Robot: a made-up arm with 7 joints.
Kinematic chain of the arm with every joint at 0, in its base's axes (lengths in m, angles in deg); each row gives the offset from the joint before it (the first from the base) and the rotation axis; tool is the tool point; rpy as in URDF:
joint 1: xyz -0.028 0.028 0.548 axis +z
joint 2: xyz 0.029 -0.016 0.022 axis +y
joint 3: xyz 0 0.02 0.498 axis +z
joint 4: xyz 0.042 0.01 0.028 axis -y
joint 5: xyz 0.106 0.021 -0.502 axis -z
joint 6: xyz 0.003 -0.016 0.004 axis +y
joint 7: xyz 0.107 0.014 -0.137 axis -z
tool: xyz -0.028 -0.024 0.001 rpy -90 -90 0
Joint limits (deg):
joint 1: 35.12..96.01
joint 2: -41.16..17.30
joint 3: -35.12..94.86
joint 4: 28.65..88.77
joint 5: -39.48..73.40
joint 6: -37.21..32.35
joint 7: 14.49..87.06
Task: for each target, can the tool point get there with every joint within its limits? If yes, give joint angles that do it. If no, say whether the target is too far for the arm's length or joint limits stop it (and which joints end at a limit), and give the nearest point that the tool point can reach.
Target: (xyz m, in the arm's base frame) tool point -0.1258 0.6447 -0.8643
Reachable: no: too far | nearest point -0.0912 0.4696 0.4330 | short by 1.309 m
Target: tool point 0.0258 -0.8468 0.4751
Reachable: no: joint limits stop it (at a limit: joint 1, joint 2, joint 3, joint 5, joint 6, joint 7) | nearest point -0.6021 -0.4873 0.8184 | short by 0.801 m
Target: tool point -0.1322 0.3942 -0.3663
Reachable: no: joint limits stop it (at a limit: joint 1, joint 2, joint 4, joint 5, joint 6, joint 7) | nearest point -0.1220 0.4637 0.4335 | short by 0.803 m
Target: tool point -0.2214 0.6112 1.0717
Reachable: yes | joints 89.49 -8.66 22.19 59.00 46.69 -29.12 79.39
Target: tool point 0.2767 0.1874 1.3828
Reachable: yes | joints 81.64 -35.45 -19.07 80.00 62.74 -13.76 27.12
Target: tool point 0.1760 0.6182 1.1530
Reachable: yes | joints 82.95 -8.00 -9.66 66.72 27.45 -26.07 53.42
